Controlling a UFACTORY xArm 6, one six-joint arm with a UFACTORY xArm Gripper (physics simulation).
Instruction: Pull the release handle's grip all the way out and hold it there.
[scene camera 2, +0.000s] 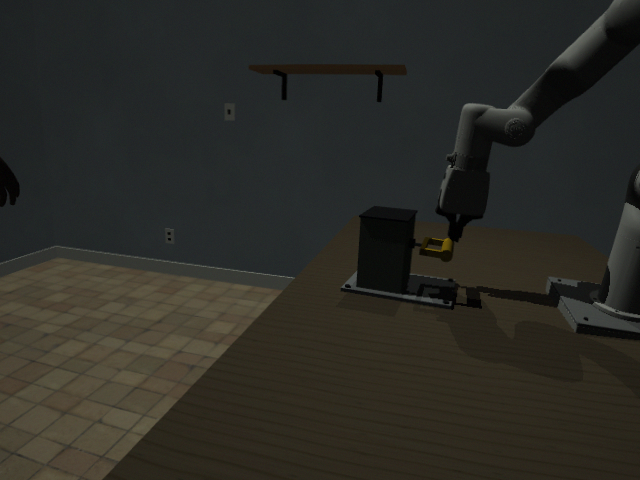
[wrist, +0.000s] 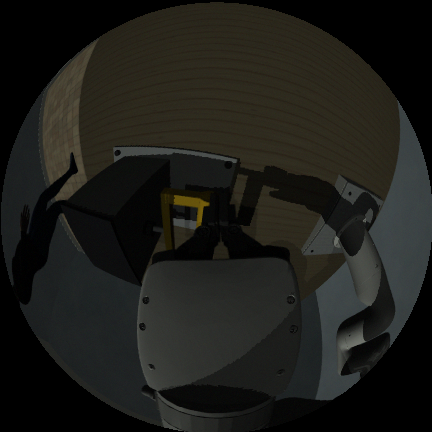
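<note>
The release handle's yellow grip is a frame with a thick bar at its outer end. It stands out on a short rod from the side of a dark box-shaped housing, with a gap between frame and housing. My gripper points down and is shut, its fingertips together with nothing seen between them. The tips are at the top of the grip's outer bar, on the side away from the housing. In the wrist view the fingers hide part of that bar; whether they touch it I cannot tell.
The housing stands on a grey base plate with bolts, on a wooden table. The arm's own base plate is to the right. A wall shelf hangs behind. A dark human figure is beyond the housing.
</note>
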